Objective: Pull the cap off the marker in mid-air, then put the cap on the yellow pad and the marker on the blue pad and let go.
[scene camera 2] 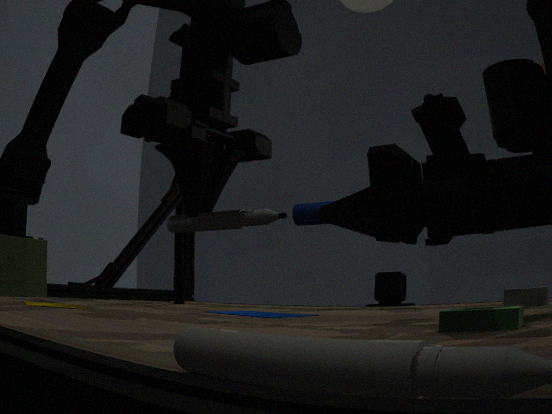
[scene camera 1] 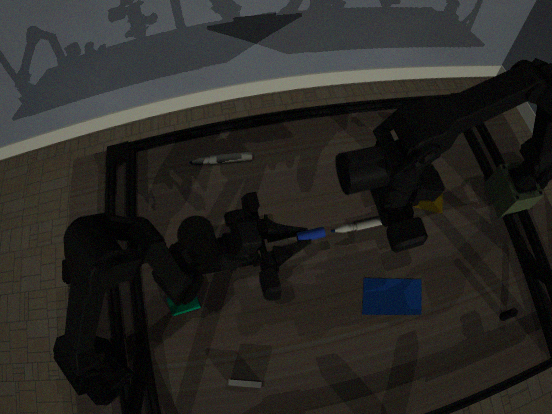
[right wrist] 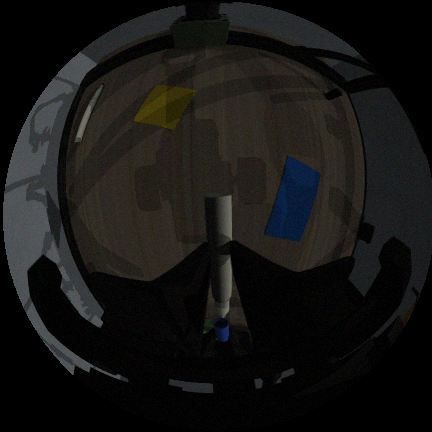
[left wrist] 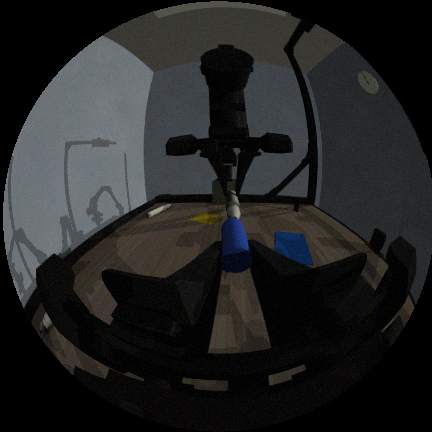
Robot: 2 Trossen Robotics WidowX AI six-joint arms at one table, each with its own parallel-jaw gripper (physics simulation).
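Places are measured from the left arm's base along level axes (x back, y right, z up), in millimetres.
Pixels of known places: left gripper, fingertip midpoint: (scene camera 2: 325, 215) (scene camera 1: 309, 235) (right wrist: 221, 329) (left wrist: 234, 245); right gripper, fingertip midpoint: (scene camera 2: 198, 217) (scene camera 1: 383, 218) (right wrist: 219, 246) (left wrist: 231, 195); left arm's base, link origin: (scene camera 1: 95, 370); right arm's base, link origin: (scene camera 2: 9, 238) (scene camera 1: 522, 180).
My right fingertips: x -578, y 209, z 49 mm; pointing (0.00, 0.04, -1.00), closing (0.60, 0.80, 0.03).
For each thing: its top centre in the pictures, then the offset to it from my right fingertips.
- blue cap, top centre: (left wrist: 233, 229) (scene camera 2: 322, 201) (right wrist: 221, 335) (scene camera 1: 310, 232) dx +109, dy -84, dz +5 mm
- white marker, top centre: (right wrist: 221, 284) (scene camera 2: 224, 210) (left wrist: 232, 197) (scene camera 1: 367, 221) dx +26, dy -19, dz +5 mm
- yellow pad, top centre: (scene camera 2: 53, 304) (right wrist: 162, 103) (scene camera 1: 428, 195) (left wrist: 205, 217) dx -177, dy +46, dz -102 mm
- blue pad, top centre: (scene camera 2: 259, 313) (right wrist: 296, 201) (scene camera 1: 393, 296) (left wrist: 291, 244) dx +70, dy +110, dz -102 mm
- grey block, top centre: (scene camera 2: 525, 288) (scene camera 1: 244, 383) dx +386, dy +3, dz -80 mm
My left gripper (scene camera 1: 303, 235) (scene camera 2: 325, 213) (left wrist: 234, 245) is shut on the blue cap (scene camera 1: 313, 233) (scene camera 2: 306, 214) (left wrist: 235, 240) (right wrist: 221, 330). My right gripper (scene camera 2: 202, 214) (right wrist: 219, 246) is shut on the white marker (scene camera 1: 359, 226) (scene camera 2: 230, 220) (right wrist: 218, 215), held roughly level in mid-air. Its blue tip is bare and points at the cap across a small gap in both scene views. The yellow pad (scene camera 1: 434, 204) (scene camera 2: 52, 304) (left wrist: 205, 218) (right wrist: 162, 106) is partly hidden by the right arm in scene camera 1. The blue pad (scene camera 1: 392, 296) (scene camera 2: 262, 314) (left wrist: 293, 247) (right wrist: 295, 200) lies flat on the table.
Another whitish marker (scene camera 1: 225, 159) (scene camera 2: 300, 357) (left wrist: 159, 210) (right wrist: 90, 114) lies near one table edge. A green block (scene camera 1: 186, 306) (scene camera 2: 480, 319) lies partly under the left arm in scene camera 1. A grey block (scene camera 1: 245, 383) (scene camera 2: 525, 296) lies at the lower left there.
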